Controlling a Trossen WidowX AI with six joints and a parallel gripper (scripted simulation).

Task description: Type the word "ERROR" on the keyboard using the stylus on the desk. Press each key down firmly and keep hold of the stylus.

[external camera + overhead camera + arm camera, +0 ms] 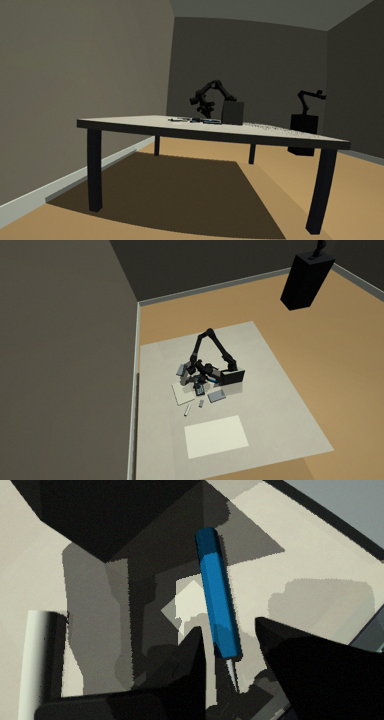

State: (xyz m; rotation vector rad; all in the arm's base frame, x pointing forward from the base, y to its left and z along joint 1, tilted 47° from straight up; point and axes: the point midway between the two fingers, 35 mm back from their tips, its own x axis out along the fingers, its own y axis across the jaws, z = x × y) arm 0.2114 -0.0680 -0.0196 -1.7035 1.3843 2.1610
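My gripper tip is 30 mm above the blue stylus. The rest, counted from my gripper tip: grey block (30 mm behind, 160 mm to the left, 30 mm below); notepad (250 mm ahead, 60 mm to the left, 30 mm below).
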